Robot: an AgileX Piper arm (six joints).
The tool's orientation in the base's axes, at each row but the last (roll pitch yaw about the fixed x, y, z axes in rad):
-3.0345 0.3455 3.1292
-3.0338 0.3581 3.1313
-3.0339 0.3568 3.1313
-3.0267 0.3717 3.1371
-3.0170 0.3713 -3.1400
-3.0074 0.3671 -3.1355
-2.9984 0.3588 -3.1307
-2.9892 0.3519 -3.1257
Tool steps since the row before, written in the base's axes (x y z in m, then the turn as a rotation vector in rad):
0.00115 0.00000 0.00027 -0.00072 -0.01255 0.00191
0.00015 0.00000 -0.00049 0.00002 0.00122 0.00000
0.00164 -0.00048 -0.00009 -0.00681 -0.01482 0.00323
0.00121 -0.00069 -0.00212 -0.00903 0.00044 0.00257
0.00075 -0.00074 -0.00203 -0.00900 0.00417 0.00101
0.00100 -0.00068 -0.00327 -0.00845 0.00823 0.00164
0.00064 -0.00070 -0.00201 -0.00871 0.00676 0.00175
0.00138 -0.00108 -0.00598 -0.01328 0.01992 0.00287
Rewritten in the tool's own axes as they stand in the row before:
-0.00117 0.00003 0.00013 -0.00012 -0.01270 -0.00063
0.00003 0.00006 0.00051 -0.00001 0.00121 -0.00013
-0.00151 -0.00039 0.00070 0.00511 -0.01538 -0.00372
-0.00036 -0.00040 0.00248 0.00748 -0.00025 -0.00568
0.00004 -0.00047 0.00224 0.00801 0.00363 -0.00469
0.00024 -0.00022 0.00347 0.00725 0.00760 -0.00561
0.00011 -0.00040 0.00218 0.00747 0.00612 -0.00560
0.00078 -0.00017 0.00618 0.01118 0.01881 -0.01013

